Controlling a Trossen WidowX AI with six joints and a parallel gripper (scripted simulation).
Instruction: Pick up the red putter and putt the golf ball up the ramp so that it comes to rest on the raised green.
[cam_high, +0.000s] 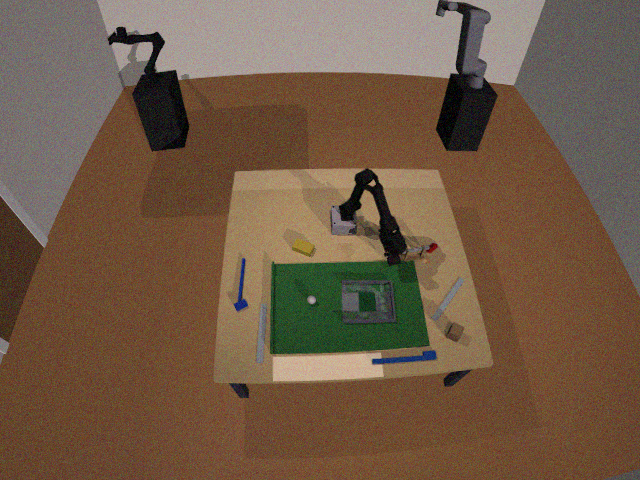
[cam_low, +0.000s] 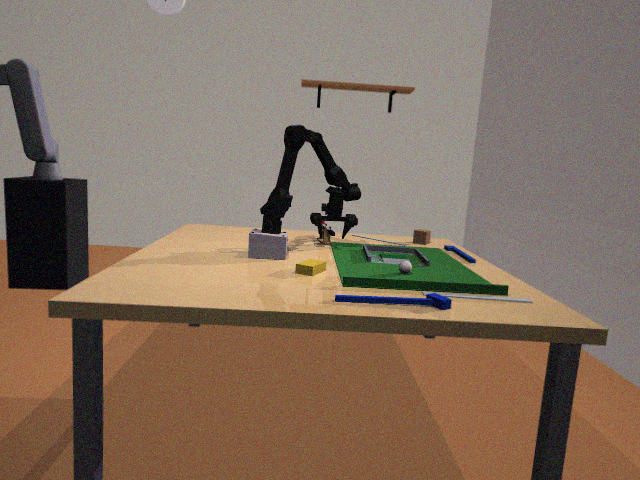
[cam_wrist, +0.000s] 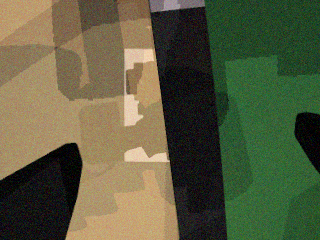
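The yellow block is 110 mm behind my gripper tip, 440 mm to the right of it and 30 mm below it. The rest, counted from my gripper tip: small wooden stand 10 mm behind, 130 mm to the left; then white golf ball 200 mm ahead, 420 mm to the right, 20 mm below; then brown cube 450 mm ahead, 230 mm to the left, 10 mm below.
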